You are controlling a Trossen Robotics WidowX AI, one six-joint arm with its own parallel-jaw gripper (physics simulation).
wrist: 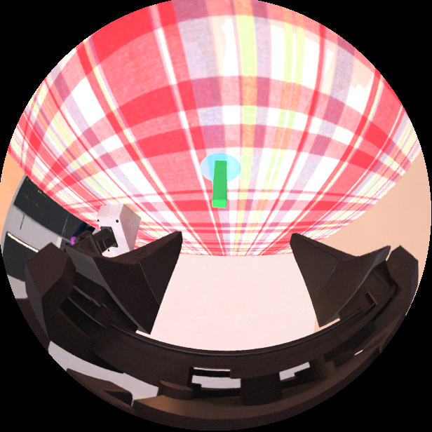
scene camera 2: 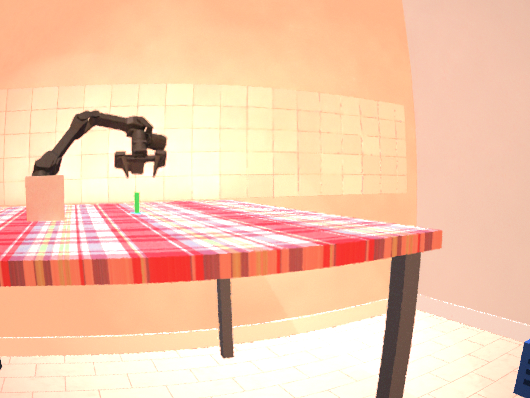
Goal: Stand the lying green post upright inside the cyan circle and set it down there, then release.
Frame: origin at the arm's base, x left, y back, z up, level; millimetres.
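Where they show: gripper, fingertip midpoint: (scene camera 2: 140, 176); arm's base, link origin: (scene camera 2: 40, 191).
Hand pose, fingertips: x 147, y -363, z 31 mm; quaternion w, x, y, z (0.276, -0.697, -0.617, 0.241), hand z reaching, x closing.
Note:
Things, the pixels of their top centre, and the offset from my fingertips. "pt": a spot on its surface instead. Level surfaces: height alone.
- green post, top centre: (scene camera 2: 136, 192) dy +21, dx -28, dz -48 mm
- cyan circle, surface spot: (scene camera 2: 132, 213) pt dy +39, dx -37, dz -114 mm
- table, surface height: dz -114 mm
The green post (scene camera 2: 137, 203) (wrist: 219, 185) stands upright on the table, with its foot inside the cyan circle (scene camera 2: 132, 213) (wrist: 233, 167). In the wrist view the circle shows around the foot of the post; in the scene view it is a thin cyan sliver at the foot. My gripper (scene camera 2: 141, 175) (wrist: 239, 238) is wide open, with nothing between its fingers. It points down and hangs above the post, clearly apart from its top.
The table (scene camera 2: 300, 240) (wrist: 145, 107) has a red and white checked top. A pale block (scene camera 2: 45, 198) (wrist: 127, 225) stands under the arm's base at the left. A blue object (scene camera 2: 523, 371) stands on the floor at the far right.

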